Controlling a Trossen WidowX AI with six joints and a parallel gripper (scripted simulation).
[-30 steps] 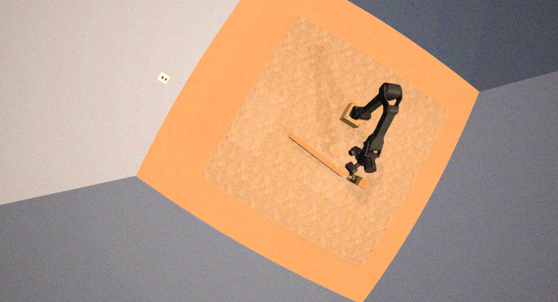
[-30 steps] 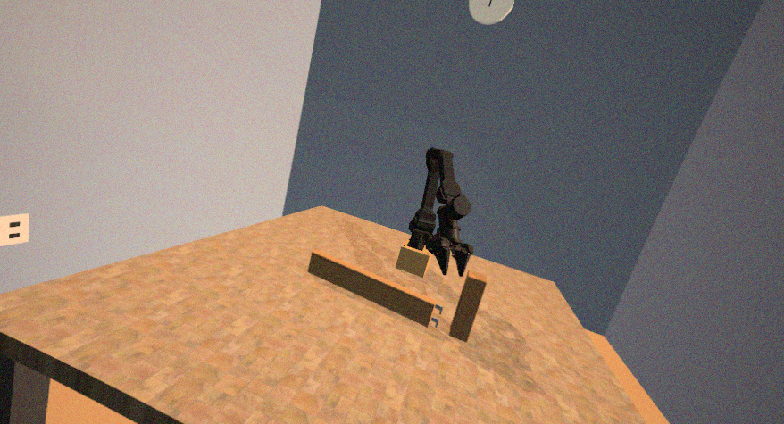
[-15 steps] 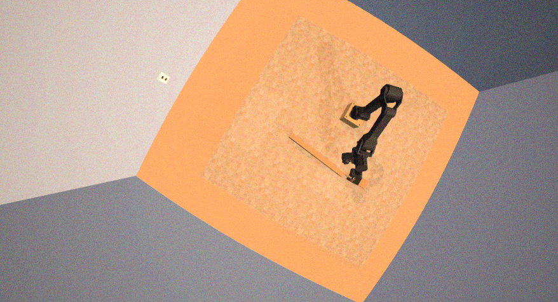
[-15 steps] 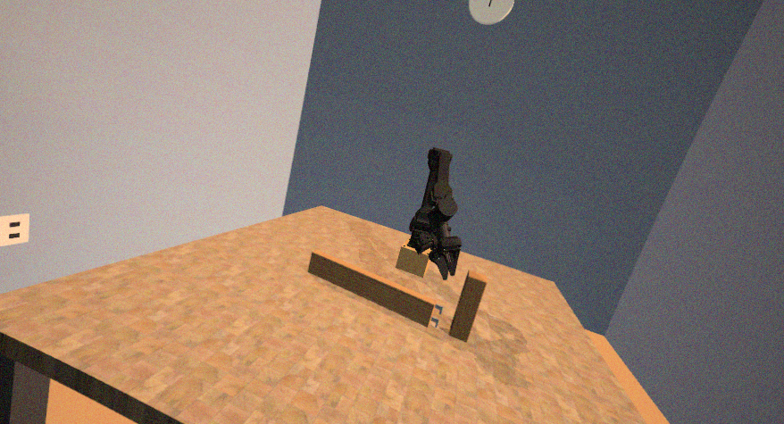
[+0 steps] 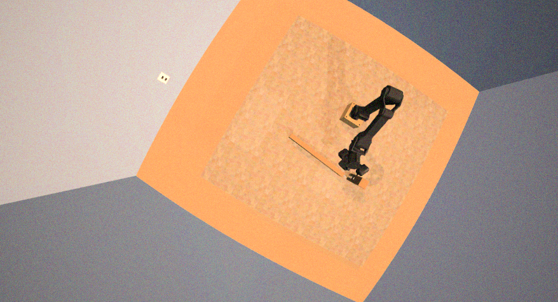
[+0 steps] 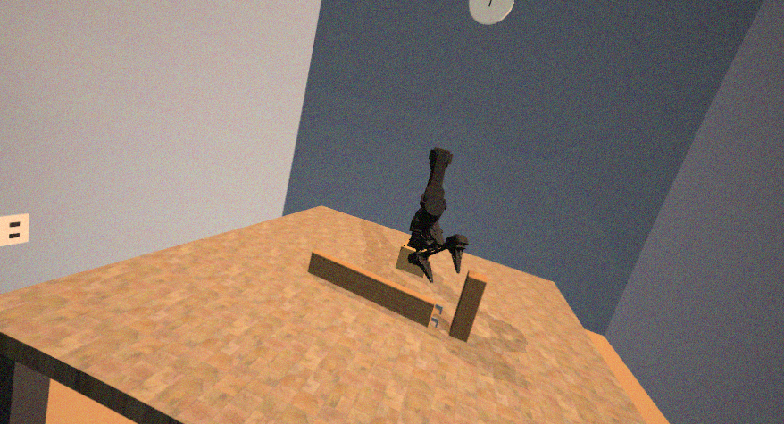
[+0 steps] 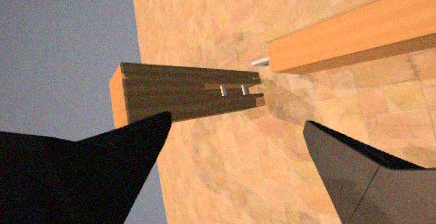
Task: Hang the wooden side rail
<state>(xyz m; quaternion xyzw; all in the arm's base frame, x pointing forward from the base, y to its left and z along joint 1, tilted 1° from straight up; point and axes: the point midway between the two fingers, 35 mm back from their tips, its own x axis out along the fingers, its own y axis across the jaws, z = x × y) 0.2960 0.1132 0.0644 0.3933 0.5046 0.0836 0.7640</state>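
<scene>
My gripper tip is now 80 mm to the right of the headboard post, 40 mm short of it and 40 mm above it.
</scene>
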